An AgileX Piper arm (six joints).
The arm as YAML. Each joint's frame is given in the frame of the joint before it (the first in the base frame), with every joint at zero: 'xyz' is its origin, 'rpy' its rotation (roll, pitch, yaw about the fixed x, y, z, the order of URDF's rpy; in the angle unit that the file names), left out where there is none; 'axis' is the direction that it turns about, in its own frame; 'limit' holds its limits. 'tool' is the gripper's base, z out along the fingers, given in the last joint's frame.
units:
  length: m
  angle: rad
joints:
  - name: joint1
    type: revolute
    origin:
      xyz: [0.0, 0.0, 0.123]
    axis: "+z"
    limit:
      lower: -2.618
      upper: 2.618
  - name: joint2
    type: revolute
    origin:
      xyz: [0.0, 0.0, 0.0]
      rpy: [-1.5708, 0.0, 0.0]
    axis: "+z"
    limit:
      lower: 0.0
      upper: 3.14
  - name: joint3
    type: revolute
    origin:
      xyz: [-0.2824, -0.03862, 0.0]
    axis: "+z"
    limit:
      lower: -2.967
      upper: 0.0
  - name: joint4
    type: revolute
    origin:
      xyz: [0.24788, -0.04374, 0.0]
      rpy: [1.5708, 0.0, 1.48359]
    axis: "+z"
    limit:
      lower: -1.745
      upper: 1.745
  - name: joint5
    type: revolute
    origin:
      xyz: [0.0, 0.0, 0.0]
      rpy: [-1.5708, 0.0, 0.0]
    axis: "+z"
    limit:
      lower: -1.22
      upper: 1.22
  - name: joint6
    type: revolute
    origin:
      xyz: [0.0, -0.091, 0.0]
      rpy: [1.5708, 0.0, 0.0]
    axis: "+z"
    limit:
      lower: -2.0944
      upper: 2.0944
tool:
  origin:
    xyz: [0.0, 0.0, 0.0]
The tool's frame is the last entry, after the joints.
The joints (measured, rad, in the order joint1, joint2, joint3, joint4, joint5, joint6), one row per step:
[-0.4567, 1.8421, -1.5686, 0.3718, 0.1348, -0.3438]
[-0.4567, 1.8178, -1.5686, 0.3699, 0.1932, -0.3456]
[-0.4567, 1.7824, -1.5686, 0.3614, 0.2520, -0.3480]
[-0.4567, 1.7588, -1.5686, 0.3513, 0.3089, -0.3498]
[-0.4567, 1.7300, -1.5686, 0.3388, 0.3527, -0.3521]
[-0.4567, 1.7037, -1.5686, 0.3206, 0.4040, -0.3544]
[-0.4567, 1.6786, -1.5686, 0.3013, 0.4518, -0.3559]
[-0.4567, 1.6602, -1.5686, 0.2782, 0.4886, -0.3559]
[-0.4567, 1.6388, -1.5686, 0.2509, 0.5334, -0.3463]
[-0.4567, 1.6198, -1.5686, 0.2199, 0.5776, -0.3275]
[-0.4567, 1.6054, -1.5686, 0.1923, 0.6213, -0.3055]
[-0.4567, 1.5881, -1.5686, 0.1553, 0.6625, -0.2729]
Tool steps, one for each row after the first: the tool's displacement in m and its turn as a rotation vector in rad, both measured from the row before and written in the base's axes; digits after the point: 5 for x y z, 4 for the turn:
[-0.00533, 0.00471, 0.00618, 0.0133, 0.0269, 0.0217]
[-0.00794, 0.00580, 0.01080, 0.0017, 0.0207, 0.0229]
[-0.00595, 0.00459, 0.00558, 0.0046, 0.0307, 0.0215]
[-0.00714, 0.00454, 0.00860, -0.0065, 0.0168, 0.0168]
[-0.00716, 0.00444, 0.00668, -0.0076, 0.0282, 0.0186]
[-0.00715, 0.00409, 0.00624, -0.0091, 0.0270, 0.0159]
[-0.00564, 0.00270, 0.00421, -0.0132, 0.0253, 0.0108]
[-0.00686, 0.00310, 0.00460, -0.0068, 0.0291, 0.0071]
[-0.00660, 0.00252, 0.00357, -0.0019, 0.0302, 0.0003]
[-0.00563, 0.00197, 0.00183, 0.0053, 0.0318, -0.0036]
[-0.00666, 0.00164, 0.00298, 0.0026, 0.0284, -0.0127]

